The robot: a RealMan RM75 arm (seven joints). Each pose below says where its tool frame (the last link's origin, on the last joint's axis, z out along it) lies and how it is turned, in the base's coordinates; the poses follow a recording.
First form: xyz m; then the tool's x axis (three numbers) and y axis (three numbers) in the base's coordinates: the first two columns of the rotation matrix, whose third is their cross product.
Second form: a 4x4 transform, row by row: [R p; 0 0 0 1], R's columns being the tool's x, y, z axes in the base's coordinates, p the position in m. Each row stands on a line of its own. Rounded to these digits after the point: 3 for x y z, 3 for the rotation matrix.
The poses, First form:
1: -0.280, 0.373, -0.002, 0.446, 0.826, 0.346, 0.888, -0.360, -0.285
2: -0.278, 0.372, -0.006, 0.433, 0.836, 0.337, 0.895, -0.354, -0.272
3: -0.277, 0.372, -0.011, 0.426, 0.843, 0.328, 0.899, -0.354, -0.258
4: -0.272, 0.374, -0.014, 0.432, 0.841, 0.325, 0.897, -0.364, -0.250
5: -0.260, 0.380, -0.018, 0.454, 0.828, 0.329, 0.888, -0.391, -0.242
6: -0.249, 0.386, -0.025, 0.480, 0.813, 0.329, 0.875, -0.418, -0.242
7: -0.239, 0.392, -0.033, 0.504, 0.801, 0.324, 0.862, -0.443, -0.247
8: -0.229, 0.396, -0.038, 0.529, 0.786, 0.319, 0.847, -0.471, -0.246
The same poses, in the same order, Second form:
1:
0.446, 0.888, -0.111, -0.280
0.826, -0.360, 0.434, 0.373
0.346, -0.285, -0.894, -0.002
0, 0, 0, 1

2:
0.433, 0.895, -0.108, -0.278
0.836, -0.354, 0.419, 0.372
0.337, -0.272, -0.902, -0.006
0, 0, 0, 1

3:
0.426, 0.899, -0.101, -0.277
0.843, -0.354, 0.405, 0.372
0.328, -0.258, -0.909, -0.011
0, 0, 0, 1

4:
0.432, 0.897, -0.092, -0.272
0.841, -0.364, 0.400, 0.374
0.325, -0.250, -0.912, -0.014
0, 0, 0, 1

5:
0.454, 0.888, -0.072, -0.260
0.828, -0.391, 0.402, 0.380
0.329, -0.242, -0.913, -0.018
0, 0, 0, 1

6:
0.480, 0.875, -0.059, -0.249
0.813, -0.418, 0.404, 0.386
0.329, -0.242, -0.912, -0.025
0, 0, 0, 1

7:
0.504, 0.862, -0.054, -0.239
0.801, -0.443, 0.404, 0.392
0.324, -0.247, -0.914, -0.033
0, 0, 0, 1

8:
0.529, 0.847, -0.043, -0.229
0.786, -0.471, 0.400, 0.396
0.319, -0.246, -0.915, -0.038
0, 0, 0, 1

